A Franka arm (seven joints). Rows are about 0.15 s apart.
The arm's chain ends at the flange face. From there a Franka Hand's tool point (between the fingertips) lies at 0.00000 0.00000 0.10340 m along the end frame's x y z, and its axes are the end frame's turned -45 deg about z.
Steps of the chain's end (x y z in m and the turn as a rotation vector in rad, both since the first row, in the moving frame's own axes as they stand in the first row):
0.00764 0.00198 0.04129 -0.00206 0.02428 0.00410
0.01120 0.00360 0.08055 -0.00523 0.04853 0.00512
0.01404 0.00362 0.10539 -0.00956 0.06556 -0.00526
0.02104 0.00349 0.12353 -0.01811 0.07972 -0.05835
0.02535 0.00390 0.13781 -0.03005 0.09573 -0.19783
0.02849 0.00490 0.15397 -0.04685 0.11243 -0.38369
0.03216 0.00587 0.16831 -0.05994 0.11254 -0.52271
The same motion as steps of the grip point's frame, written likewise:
0.00562 0.00873 0.04126 -0.01863 0.01571 0.00410
0.00853 0.01440 0.08043 -0.03801 0.03062 0.00512
0.01147 0.01797 0.10516 -0.05312 0.03960 -0.00526
0.01712 0.02435 0.12318 -0.06918 0.04356 -0.05835
0.02084 0.02933 0.13729 -0.08894 0.04644 -0.19783
0.02355 0.03404 0.15321 -0.11263 0.04637 -0.38369
0.02547 0.03792 0.16749 -0.12196 0.03719 -0.52271

